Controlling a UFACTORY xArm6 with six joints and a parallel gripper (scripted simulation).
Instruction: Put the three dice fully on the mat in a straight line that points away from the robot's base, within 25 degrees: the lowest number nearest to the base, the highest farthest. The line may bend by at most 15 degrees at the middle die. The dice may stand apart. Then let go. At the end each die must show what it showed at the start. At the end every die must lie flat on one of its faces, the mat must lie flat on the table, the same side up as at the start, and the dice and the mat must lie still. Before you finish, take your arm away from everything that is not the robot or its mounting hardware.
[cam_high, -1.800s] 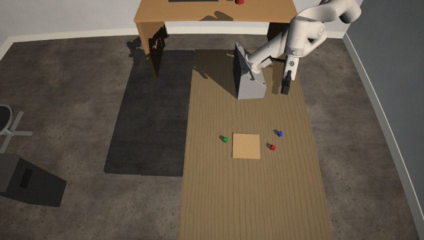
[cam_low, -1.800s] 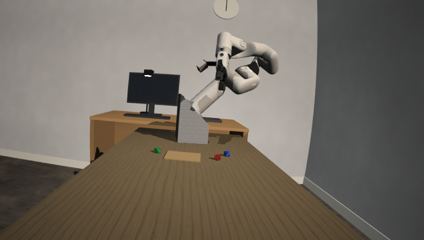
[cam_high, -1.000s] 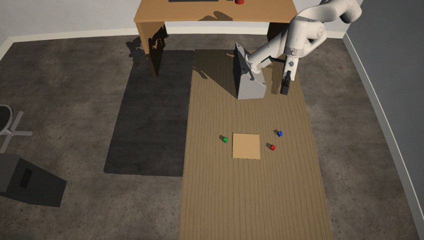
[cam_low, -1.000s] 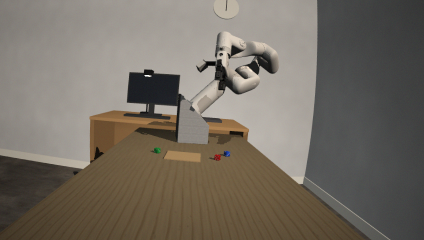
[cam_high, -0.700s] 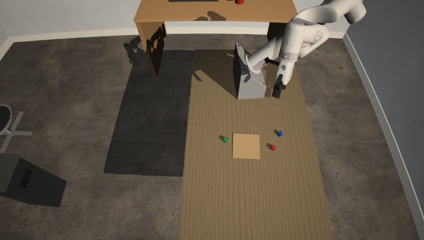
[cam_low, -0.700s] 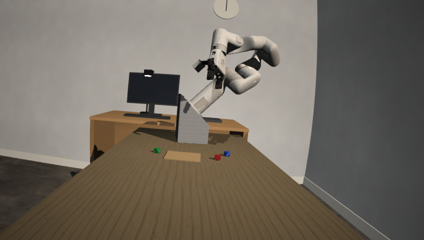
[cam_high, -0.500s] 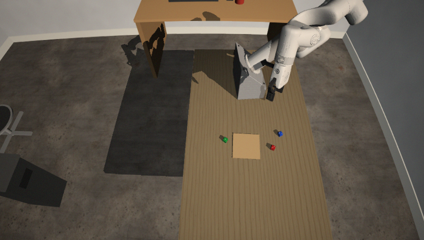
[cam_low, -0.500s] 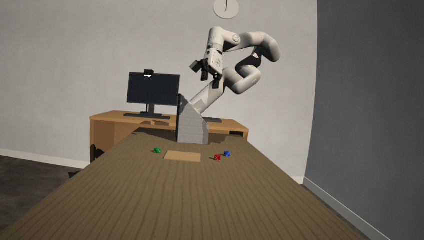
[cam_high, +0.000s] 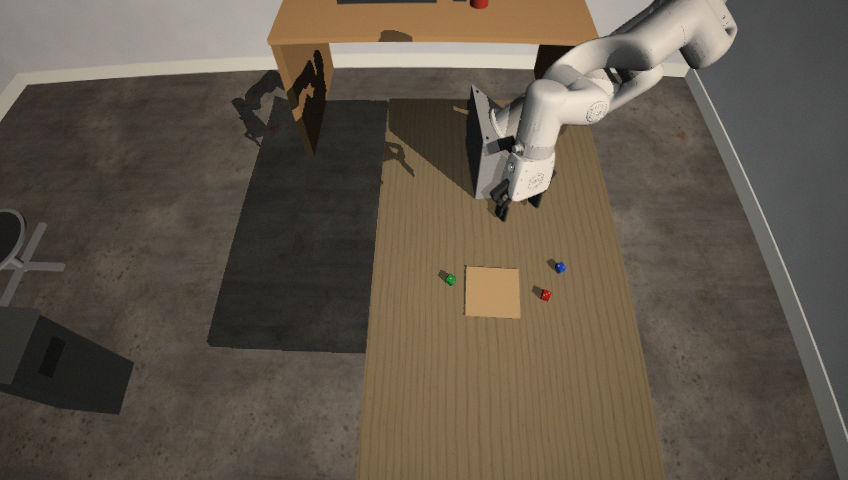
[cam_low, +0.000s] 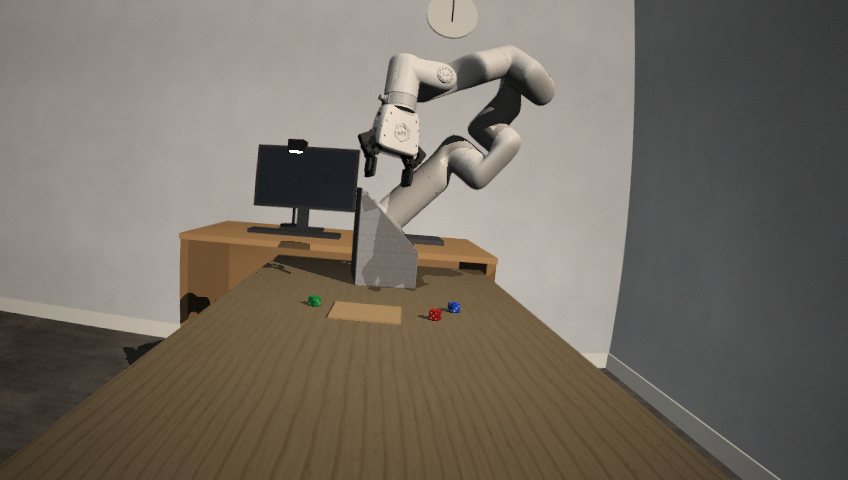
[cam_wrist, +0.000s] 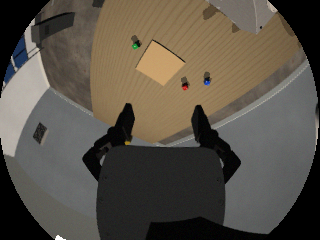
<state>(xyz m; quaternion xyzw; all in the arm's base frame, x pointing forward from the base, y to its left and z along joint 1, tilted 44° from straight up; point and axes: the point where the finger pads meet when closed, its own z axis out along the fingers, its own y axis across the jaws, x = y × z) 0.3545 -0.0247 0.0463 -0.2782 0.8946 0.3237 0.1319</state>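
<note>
Now: hand 26 cm above the green die, 13 cm to the left of it and 6 cm short of it. The rest, counted from my hand: red die (26 cm below, 12 cm to the left, 8 cm ahead); tan mat (27 cm below, 8 cm ahead, 2 cm to the right); blue die (26 cm below, 16 cm to the left).
</note>
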